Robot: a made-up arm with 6 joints.
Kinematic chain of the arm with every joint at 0, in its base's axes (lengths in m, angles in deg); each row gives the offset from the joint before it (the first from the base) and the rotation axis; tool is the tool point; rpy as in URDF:
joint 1: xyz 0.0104 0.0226 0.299 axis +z
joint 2: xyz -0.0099 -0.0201 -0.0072 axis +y
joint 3: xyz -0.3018 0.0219 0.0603 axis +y
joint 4: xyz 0.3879 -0.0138 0.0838 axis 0.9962 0 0.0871
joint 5: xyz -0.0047 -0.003 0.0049 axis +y
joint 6: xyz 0.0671 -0.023 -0.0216 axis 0.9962 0 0.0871
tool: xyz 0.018 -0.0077 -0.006 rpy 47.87 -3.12 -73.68
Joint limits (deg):
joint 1: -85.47..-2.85
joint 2: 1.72..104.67
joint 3: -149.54..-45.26
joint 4: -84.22..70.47
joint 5: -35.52..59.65
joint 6: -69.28..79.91
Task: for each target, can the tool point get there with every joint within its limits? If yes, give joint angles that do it. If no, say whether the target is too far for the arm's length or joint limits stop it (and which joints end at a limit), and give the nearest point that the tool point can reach.
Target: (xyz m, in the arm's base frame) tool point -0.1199 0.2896 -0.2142
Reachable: no: joint limits stop it (at a limit: joint 1, joint 2, joint 3, joint 5) | nearest point 0.3411 0.0259 0.2223 | short by 0.687 m
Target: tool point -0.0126 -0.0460 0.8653
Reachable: yes | joints -35.31 33.36 -83.65 -19.58 39.88 -49.65
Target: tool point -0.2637 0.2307 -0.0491
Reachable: no: joint limits stop it (at a limit: joint 2, joint 3, joint 4, joint 5) | nearest point -0.5517 0.4494 0.4787 | short by 0.640 m
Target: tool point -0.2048 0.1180 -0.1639
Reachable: no: joint limits stop it (at a limit: joint 1, joint 2, joint 3, joint 5) | nearest point -0.0008 -0.3075 0.2212 | short by 0.609 m
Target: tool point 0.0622 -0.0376 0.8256
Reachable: yes | joints -33.90 25.41 -56.64 -68.78 -16.22 -57.75
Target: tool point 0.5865 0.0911 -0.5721
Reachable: no: too far | nearest point 0.4212 -0.0030 0.1886 | short by 0.784 m
